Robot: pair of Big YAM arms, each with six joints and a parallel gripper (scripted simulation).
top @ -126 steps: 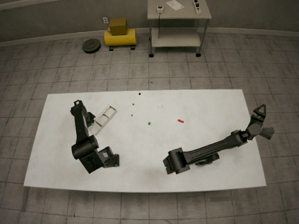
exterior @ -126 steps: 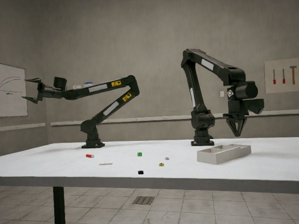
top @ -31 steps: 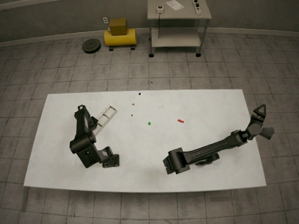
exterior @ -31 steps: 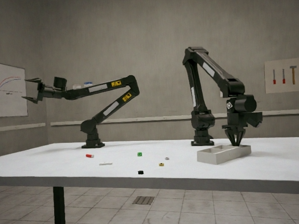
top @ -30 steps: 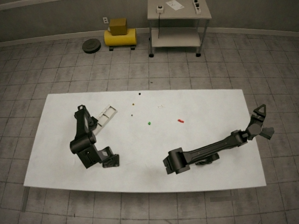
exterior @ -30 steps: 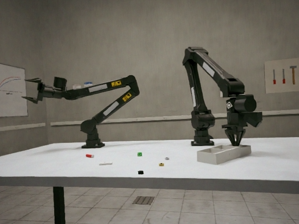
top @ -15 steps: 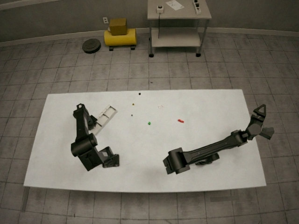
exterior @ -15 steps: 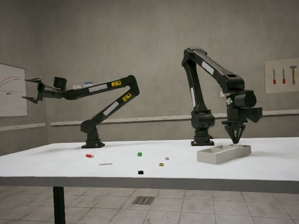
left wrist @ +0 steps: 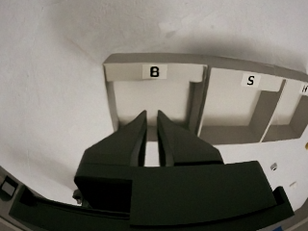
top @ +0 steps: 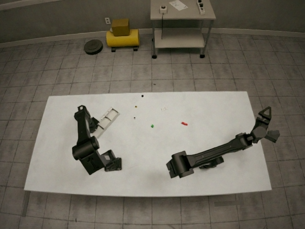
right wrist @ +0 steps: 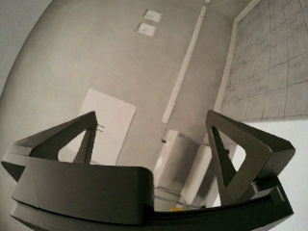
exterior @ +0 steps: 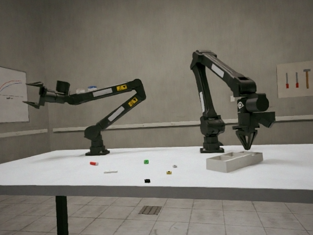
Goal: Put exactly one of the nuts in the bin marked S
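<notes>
The grey nut is 28 cm to the right of my left hand, 10 cm ahead of it and 5 cm below it. From my left hand the other things lie so: yellow nut: 29 cm to the right, 20 cm ahead, 5 cm below; green cube: 42 cm to the right, 5 cm below, 3 cm ahead; bin: 7 cm ahead, 5 cm to the right, 3 cm below.
</notes>
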